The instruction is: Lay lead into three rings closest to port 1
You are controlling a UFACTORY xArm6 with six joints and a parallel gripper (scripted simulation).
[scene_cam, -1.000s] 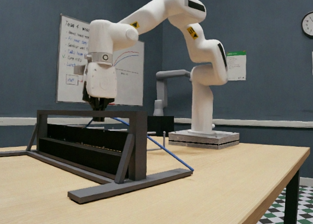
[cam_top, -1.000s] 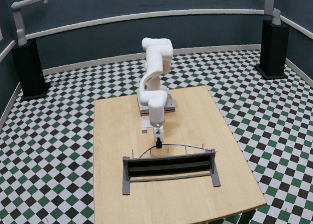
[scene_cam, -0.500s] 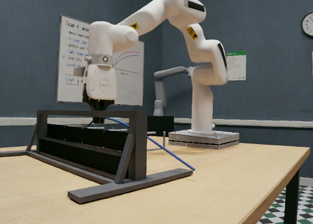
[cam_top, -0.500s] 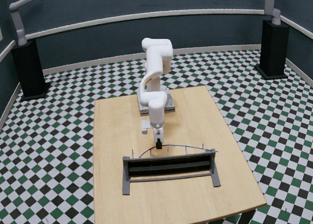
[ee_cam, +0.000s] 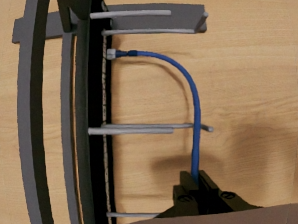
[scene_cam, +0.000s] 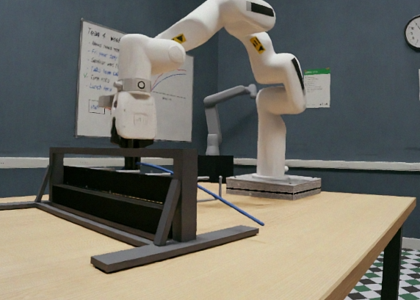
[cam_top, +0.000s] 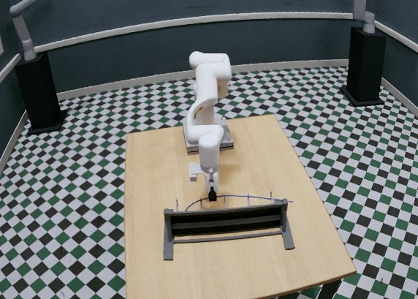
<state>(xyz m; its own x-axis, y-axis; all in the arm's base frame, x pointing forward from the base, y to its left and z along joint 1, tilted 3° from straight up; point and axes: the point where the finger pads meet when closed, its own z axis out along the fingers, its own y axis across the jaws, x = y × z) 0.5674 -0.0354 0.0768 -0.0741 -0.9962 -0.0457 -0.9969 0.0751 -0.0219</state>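
Right now the grey rack is 110 mm ahead of my hand, 40 mm to the left of it and 50 mm below it.
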